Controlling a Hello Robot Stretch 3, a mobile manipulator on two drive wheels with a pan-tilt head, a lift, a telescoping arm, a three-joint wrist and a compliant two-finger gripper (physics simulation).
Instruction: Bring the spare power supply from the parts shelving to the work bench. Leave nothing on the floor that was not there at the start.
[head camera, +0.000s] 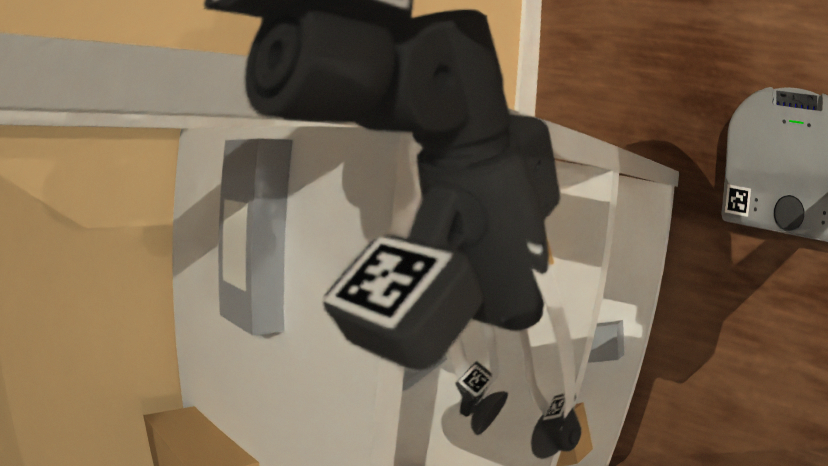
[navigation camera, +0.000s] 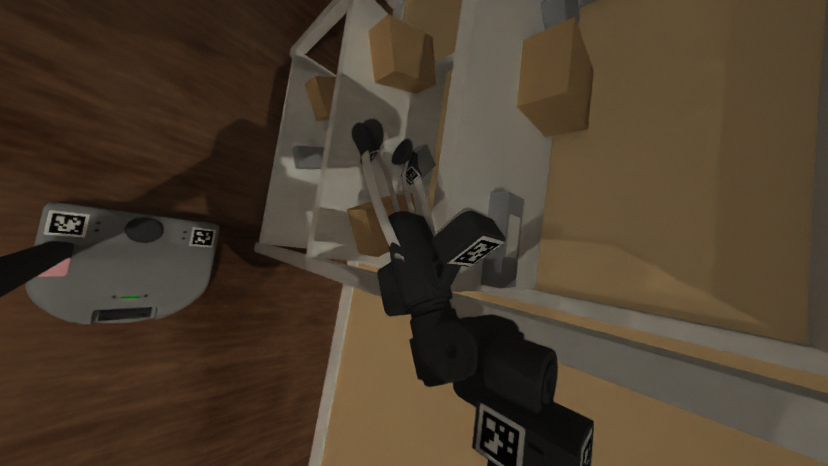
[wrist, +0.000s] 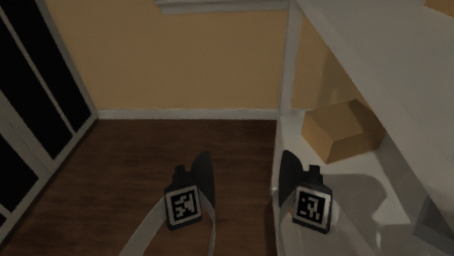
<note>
In view: my gripper (head camera: 521, 437), a power supply (head camera: 255, 176), a white parts shelving (head camera: 308, 388) and a grey cabinet (wrist: 53, 110).
The power supply shows as well in the navigation camera view (navigation camera: 499, 270). My gripper is seen too in the navigation camera view (navigation camera: 384, 133) and in the wrist view (wrist: 246, 169). The white parts shelving is seen too in the navigation camera view (navigation camera: 489, 145) and in the wrist view (wrist: 393, 60). The wrist view misses the power supply: it is out of frame.
</note>
